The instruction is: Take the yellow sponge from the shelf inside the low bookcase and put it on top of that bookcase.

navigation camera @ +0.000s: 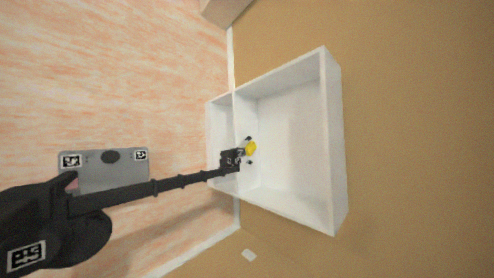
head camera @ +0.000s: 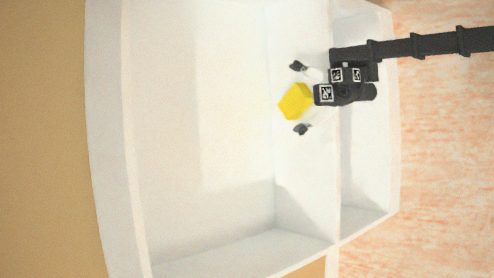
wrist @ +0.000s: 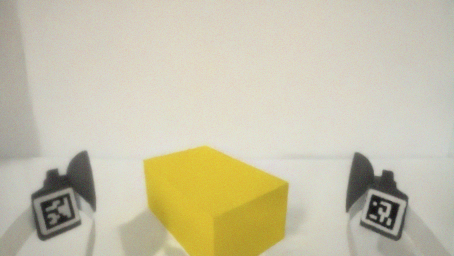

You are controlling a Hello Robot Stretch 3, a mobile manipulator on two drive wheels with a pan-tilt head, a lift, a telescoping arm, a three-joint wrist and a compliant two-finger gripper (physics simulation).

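The yellow sponge is a block lying on the white inner shelf of the low bookcase, turned at an angle with one corner towards the wrist camera. My gripper is open. Its fingertips stand on either side of the sponge, with a visible gap on each side in the wrist view. The sponge's lowest front part is cut off by the wrist view's bottom edge. The bookcase top shows as the white panel at the left in the head view.
The bookcase's upper compartment has a back panel behind the sponge and a side wall. The arm reaches in from the front, over the robot's base. A pale box-like object stands beyond the bookcase, near the wall.
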